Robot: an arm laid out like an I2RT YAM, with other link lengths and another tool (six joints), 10 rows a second.
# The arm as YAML. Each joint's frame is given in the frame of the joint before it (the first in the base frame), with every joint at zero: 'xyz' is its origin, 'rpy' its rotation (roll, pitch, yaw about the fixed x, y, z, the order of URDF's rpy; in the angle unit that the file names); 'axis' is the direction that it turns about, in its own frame. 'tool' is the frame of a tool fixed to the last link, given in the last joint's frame.
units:
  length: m
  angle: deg
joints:
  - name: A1
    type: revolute
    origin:
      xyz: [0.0, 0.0, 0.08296]
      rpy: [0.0, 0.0, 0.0]
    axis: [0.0, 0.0, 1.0]
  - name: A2
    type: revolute
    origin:
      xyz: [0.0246, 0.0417, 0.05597]
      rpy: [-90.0, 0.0, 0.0]
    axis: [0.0, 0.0, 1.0]
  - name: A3
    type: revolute
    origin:
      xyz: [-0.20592, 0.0, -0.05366]
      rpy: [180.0, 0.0, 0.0]
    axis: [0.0, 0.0, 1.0]
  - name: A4
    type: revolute
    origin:
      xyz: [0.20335, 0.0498, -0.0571]
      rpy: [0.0, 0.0, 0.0]
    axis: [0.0, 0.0, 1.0]
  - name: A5
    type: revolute
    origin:
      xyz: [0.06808, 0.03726, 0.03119]
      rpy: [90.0, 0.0, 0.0]
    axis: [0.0, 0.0, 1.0]
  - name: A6
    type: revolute
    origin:
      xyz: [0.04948, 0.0, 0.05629]
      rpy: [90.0, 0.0, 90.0]
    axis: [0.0, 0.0, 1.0]
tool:
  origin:
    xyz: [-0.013, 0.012, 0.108]
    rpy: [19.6, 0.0, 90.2]
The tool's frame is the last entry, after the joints.
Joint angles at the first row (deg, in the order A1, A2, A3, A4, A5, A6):
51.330 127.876 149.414 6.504 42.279 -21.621
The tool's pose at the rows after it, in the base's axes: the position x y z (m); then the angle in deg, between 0 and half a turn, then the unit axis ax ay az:
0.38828, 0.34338, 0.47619, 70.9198, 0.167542, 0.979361, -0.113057
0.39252, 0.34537, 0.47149, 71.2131, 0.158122, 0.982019, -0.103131
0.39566, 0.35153, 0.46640, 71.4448, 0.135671, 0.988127, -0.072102
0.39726, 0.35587, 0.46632, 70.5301, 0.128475, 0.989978, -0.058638
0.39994, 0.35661, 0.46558, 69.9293, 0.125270, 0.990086, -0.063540
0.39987, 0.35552, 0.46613, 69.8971, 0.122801, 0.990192, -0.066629
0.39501, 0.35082, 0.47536, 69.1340, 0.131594, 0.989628, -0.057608
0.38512, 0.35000, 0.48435, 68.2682, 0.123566, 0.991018, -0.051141
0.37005, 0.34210, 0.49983, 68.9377, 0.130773, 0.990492, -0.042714
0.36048, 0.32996, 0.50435, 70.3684, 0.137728, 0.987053, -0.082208
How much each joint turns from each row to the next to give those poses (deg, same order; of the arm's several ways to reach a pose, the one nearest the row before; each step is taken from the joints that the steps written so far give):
-0.614 0.528 -0.003 -0.437 -1.409 0.877
-0.528 0.445 0.007 -0.617 -1.140 1.139
-0.529 0.528 0.267 -1.323 -2.639 2.106
-0.177 0.964 0.697 0.874 -1.405 -0.078
-0.262 0.795 0.622 0.616 -0.442 -0.702
-0.090 -0.349 -0.350 -0.084 -0.088 -0.177
0.001 -2.021 -1.850 0.969 -0.262 -0.088
0.701 -2.366 -2.017 0.439 -0.354 -0.877
1.051 -2.456 1.399 -3.933 1.228 0.522
0.881 -3.350 -2.196 -1.946 3.247 -1.308

